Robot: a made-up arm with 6 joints.
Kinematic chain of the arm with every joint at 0, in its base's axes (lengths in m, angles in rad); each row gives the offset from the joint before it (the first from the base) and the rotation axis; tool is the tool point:
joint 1: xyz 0 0 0.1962 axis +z
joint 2: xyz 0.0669 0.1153 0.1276 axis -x
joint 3: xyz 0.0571 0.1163 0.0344 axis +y
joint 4: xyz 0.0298 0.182 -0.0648 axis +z
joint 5: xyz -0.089 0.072 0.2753 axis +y
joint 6: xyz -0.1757 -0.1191 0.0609 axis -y
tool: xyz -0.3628 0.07 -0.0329
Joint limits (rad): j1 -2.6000..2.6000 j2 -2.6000..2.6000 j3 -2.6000..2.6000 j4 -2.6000..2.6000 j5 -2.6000..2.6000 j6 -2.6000..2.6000
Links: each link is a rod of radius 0.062 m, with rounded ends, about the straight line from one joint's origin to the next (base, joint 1, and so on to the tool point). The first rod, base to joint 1, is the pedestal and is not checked.
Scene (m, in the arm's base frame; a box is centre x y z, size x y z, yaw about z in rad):
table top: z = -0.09
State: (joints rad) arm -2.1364 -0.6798 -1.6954 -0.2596 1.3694 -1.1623
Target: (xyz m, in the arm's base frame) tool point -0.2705 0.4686 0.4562
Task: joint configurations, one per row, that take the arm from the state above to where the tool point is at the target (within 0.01 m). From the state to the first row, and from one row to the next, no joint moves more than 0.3 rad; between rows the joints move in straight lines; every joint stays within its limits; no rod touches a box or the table.
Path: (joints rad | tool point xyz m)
1: -2.0845 -0.9422 -1.5740 -0.2988 1.4092 -1.1391 | 0.2762 0.4190 0.6963
2: -2.0325 -1.2046 -1.4526 -0.3380 1.4491 -1.1160 | 0.0792 0.4729 0.6803
3: -1.9806 -1.4670 -1.3312 -0.3772 1.4889 -1.0928 | -0.1120 0.4914 0.5967
4: -1.9286 -1.7294 -1.2097 -0.4164 1.5287 -1.0696 | -0.2705 0.4686 0.4562

